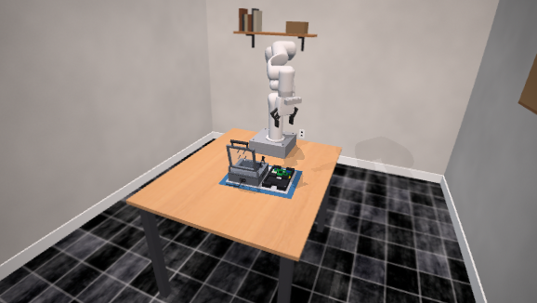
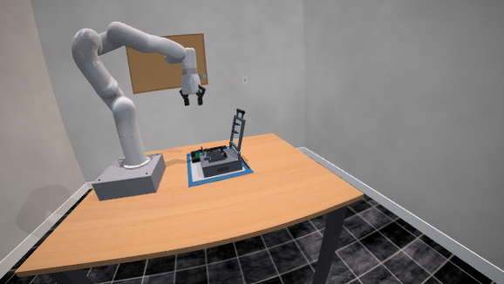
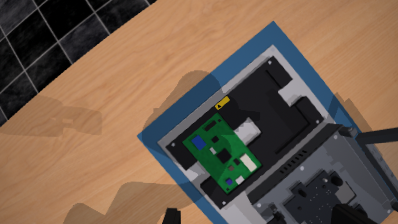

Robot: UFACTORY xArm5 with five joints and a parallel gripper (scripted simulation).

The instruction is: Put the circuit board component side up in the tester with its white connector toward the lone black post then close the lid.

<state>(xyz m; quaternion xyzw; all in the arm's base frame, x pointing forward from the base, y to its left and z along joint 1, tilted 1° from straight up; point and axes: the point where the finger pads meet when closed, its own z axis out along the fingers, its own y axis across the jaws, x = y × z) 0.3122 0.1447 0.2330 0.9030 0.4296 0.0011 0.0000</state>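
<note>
Right now my hand is 30 cm above the green circuit board. From my hand the other things lie so: clear-windowed lid: 19 cm ahead, 16 cm to the right, 13 cm below; then tester: 10 cm ahead, 13 cm to the right, 20 cm below.
</note>
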